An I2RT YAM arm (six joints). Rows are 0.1 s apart.
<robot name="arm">
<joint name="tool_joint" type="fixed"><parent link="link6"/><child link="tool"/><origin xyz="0 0 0" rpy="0 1.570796 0"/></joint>
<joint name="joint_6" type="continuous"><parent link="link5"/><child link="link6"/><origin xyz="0.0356 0 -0.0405" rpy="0 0 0"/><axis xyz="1 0 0"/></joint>
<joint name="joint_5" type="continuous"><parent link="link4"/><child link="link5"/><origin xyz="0.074 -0.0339 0.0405" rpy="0 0 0"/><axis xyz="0 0 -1"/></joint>
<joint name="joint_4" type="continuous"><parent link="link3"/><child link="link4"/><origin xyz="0.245 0.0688 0.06" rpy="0 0 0"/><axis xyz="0 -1 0"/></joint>
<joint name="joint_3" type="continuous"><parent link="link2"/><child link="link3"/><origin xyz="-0.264 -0.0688 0" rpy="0 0 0"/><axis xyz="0 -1 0"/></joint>
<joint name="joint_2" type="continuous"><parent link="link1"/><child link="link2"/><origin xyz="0.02 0.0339 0.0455" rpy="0 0 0"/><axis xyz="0 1 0"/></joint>
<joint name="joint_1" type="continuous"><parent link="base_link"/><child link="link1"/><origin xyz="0 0 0.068" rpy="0 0 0"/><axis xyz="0 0 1"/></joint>
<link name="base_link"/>
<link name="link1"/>
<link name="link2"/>
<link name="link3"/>
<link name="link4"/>
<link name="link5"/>
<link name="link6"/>
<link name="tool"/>
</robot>
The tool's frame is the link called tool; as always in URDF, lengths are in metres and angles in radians. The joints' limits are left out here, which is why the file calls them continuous.
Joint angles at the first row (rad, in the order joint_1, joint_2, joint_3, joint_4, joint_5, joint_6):
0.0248 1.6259 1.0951 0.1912 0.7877 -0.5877
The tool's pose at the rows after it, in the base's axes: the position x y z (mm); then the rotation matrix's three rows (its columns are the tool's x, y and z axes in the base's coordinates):
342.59 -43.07 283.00; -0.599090 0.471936 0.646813; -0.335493 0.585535 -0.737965; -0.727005 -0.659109 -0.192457
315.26 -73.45 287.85; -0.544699 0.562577 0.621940; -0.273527 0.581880 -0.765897; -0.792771 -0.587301 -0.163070
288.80 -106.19 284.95; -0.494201 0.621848 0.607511; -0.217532 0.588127 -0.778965; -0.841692 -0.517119 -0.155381
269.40 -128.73 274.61; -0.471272 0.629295 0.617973; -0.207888 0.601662 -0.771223; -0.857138 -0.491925 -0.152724
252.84 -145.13 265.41; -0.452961 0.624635 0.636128; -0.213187 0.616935 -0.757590; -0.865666 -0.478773 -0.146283
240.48 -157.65 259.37; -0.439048 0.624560 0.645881; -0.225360 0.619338 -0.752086; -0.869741 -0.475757 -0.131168
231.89 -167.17 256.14; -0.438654 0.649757 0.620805; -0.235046 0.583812 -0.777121; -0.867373 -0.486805 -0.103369
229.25 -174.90 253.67; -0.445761 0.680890 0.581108; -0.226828 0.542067 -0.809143; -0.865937 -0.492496 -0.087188
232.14 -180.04 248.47; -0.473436 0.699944 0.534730; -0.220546 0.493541 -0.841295; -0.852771 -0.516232 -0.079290
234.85 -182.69 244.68; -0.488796 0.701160 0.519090; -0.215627 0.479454 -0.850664; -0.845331 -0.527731 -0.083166
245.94 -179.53 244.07; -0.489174 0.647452 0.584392; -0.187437 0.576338 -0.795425; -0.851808 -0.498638 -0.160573
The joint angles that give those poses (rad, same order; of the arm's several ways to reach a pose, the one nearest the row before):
-0.0525 1.5164 1.0064 0.2359 0.7796 -0.5414
-0.1563 1.4215 0.9213 0.2814 0.7205 -0.4920
-0.2856 1.3513 0.8439 0.3162 0.6141 -0.4398
-0.3885 1.3181 0.7711 0.3721 0.5002 -0.4364
-0.4742 1.2957 0.7108 0.4258 0.3936 -0.4438
-0.5417 1.2864 0.6701 0.4778 0.3167 -0.4572
-0.5868 1.2885 0.6441 0.5357 0.3082 -0.4783
-0.6110 1.3085 0.6396 0.5764 0.3356 -0.4866
-0.6136 1.3476 0.6415 0.6203 0.3897 -0.5117
-0.6137 1.3726 0.6457 0.6362 0.4077 -0.5220
-0.5914 1.3864 0.6922 0.5230 0.3410 -0.4718

